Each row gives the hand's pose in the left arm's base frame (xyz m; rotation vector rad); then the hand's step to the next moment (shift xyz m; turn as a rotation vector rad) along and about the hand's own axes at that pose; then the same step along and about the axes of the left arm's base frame.
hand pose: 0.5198 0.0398 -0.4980 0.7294 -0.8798 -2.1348
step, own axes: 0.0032 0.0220 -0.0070 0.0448 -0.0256 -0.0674
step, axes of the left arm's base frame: 0.0116 -0.0165 0.0117 0.0110 -0.0457 -0.0707
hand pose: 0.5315 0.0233 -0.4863 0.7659 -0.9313 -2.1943
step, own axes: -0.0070 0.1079 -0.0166 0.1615 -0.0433 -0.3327
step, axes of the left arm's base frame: 0.0503 -0.0614 0.0753 0.1183 -0.2284 -0.2692
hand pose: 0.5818 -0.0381 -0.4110 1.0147 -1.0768 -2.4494
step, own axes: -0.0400 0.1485 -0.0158 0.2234 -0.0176 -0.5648
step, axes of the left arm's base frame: 0.0359 -0.0900 0.1205 0.2357 -0.4007 -0.3913
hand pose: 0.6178 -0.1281 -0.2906 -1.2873 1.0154 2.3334
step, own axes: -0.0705 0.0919 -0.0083 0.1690 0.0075 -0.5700
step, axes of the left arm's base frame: -0.0058 -0.0654 0.0958 0.2556 -0.4177 -0.3372
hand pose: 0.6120 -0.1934 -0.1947 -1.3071 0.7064 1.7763
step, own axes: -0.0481 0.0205 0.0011 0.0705 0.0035 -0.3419
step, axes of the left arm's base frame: -0.0111 -0.0230 0.0456 0.1586 -0.2585 -0.1729
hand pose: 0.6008 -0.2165 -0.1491 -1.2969 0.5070 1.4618
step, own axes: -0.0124 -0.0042 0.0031 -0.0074 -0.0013 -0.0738
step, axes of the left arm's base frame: 0.0004 -0.0012 0.0134 0.0325 -0.0646 -0.0165
